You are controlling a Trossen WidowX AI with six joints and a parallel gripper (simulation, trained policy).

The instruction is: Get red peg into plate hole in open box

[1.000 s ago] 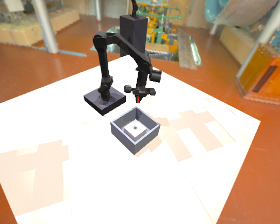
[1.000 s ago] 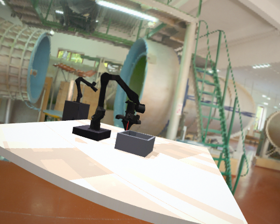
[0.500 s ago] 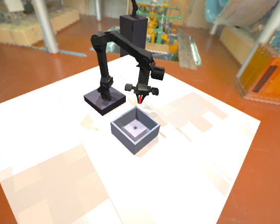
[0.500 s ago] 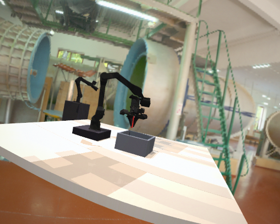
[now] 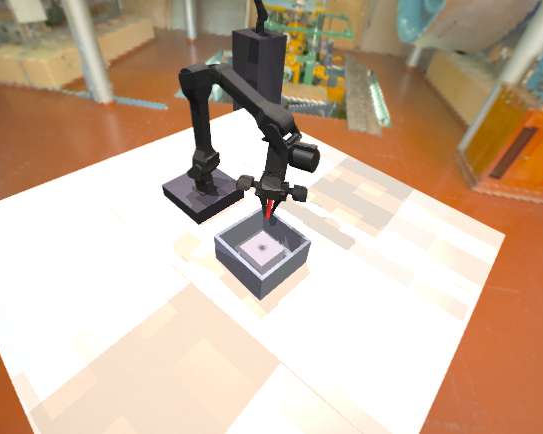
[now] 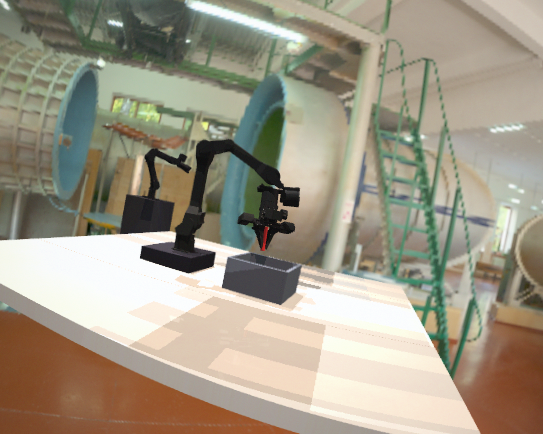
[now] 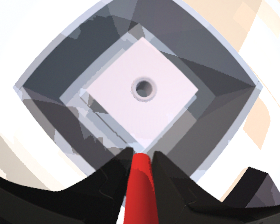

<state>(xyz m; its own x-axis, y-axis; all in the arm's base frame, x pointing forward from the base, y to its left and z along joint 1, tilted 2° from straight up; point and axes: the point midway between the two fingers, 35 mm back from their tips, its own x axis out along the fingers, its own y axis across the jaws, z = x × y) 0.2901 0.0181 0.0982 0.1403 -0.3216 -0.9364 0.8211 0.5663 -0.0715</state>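
My gripper tip is now 30 mm short of the grey box, 50 mm to the left of it and 100 mm above it. Also, from my gripper tip: red peg 10 mm behind, 10 mm to the left, 30 mm above.
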